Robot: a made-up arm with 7 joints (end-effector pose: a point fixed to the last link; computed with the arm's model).
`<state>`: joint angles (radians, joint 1 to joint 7).
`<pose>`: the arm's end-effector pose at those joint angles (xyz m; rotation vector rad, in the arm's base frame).
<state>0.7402 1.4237 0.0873 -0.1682 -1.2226 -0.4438 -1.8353</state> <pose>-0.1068 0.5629 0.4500 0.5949 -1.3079 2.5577</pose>
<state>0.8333 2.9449 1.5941 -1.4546 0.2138 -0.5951 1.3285</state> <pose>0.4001 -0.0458 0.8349 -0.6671 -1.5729 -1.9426</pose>
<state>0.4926 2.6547 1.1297 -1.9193 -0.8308 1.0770 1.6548</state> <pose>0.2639 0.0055 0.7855 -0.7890 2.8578 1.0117</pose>
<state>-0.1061 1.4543 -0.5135 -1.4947 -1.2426 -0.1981 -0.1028</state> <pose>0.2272 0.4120 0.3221 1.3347 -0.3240 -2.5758</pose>
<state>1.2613 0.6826 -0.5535 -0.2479 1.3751 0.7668 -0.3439</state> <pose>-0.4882 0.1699 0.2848 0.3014 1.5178 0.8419</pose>
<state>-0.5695 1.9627 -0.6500 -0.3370 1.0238 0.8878 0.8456</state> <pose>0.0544 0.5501 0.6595 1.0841 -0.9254 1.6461</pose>
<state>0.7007 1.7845 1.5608 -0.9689 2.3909 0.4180 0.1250</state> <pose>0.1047 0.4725 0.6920 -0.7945 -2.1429 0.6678</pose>
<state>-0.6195 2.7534 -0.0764 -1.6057 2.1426 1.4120 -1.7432</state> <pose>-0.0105 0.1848 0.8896 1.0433 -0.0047 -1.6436</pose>
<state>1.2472 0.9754 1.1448 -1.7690 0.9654 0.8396 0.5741</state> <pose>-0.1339 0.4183 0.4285 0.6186 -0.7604 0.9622</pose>
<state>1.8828 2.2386 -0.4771 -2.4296 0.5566 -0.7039 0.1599</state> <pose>-0.0272 0.3769 0.4053 -1.0197 -0.0235 -0.2772</pose>
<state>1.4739 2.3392 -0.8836 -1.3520 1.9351 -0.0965 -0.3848</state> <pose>0.0536 0.4973 0.5188 0.7387 0.7348 -0.3996</pose>
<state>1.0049 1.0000 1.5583 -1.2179 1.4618 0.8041 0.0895</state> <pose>-0.1917 0.4647 0.4488 0.4355 -1.3186 1.2114</pose>
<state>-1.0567 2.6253 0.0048 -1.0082 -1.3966 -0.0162 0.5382</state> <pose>-0.2075 0.2531 0.8753 3.0587 0.1854 -0.1992</pose>
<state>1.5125 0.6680 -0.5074 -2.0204 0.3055 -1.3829 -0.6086</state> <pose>-0.3651 0.0335 0.2107 0.3060 -1.6876 -0.2375</pose>
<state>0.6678 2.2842 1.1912 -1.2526 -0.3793 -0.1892 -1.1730</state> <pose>0.2858 0.3228 0.8263 -2.2047 -0.2539 1.3979</pose>
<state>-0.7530 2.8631 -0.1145 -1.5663 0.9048 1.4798 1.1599</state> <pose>-0.0745 0.1336 0.9564 1.3184 -1.7099 1.1906</pose>
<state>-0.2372 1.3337 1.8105 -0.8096 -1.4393 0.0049 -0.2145</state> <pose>-0.0040 0.5403 0.4458 2.0847 -0.2009 0.4256</pose>
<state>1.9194 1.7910 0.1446 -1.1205 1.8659 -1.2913 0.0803</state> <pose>-0.1268 0.5067 0.4508 0.9274 -1.1345 -0.1452</pose>
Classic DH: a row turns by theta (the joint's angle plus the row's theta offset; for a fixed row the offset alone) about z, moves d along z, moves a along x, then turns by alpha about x. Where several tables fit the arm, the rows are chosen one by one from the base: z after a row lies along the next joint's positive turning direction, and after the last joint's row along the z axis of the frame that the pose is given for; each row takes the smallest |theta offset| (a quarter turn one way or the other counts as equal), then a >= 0, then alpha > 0; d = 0 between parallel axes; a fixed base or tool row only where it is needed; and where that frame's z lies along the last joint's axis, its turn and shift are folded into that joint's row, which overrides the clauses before.
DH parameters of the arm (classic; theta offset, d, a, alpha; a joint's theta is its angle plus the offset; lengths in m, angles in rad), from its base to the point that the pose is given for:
base (fixed): 0 0.4348 0.014 -1.2217
joint 1: -1.5708 -0.0072 0.0358 -1.5708
joint 2: 1.2217 -0.007 0.023 1.5708
joint 3: 1.5708 -0.41 0.051 -1.5708
joint 4: 0 -0.01 -0.025 1.5708
joint 5: 0 -0.185 -0.029 -1.5708
joint 6: 0 0.023 -0.011 1.5708
joint 7: -0.8124 0 0.0262 0
tool (fixed): 0.8124 0.021 0 0

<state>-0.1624 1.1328 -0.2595 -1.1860 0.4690 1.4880 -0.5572</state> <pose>0.2598 0.3884 0.2021 0.6227 0.4035 -0.4621</pose>
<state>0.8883 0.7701 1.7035 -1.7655 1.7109 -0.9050 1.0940</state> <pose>-0.1887 0.3919 0.3826 0.5790 2.6726 -0.1200</pose>
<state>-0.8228 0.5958 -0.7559 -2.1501 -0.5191 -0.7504 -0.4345</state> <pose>0.3965 -0.0363 0.2877 -0.1909 1.9820 1.1525</pose>
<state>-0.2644 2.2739 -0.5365 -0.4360 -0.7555 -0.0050 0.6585</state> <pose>0.0514 0.4491 0.8010 2.1409 0.2345 -0.5859</pose>
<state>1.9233 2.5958 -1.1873 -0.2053 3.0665 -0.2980 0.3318</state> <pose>0.3021 0.5101 0.5048 1.4699 -0.6824 -0.4389</pose>
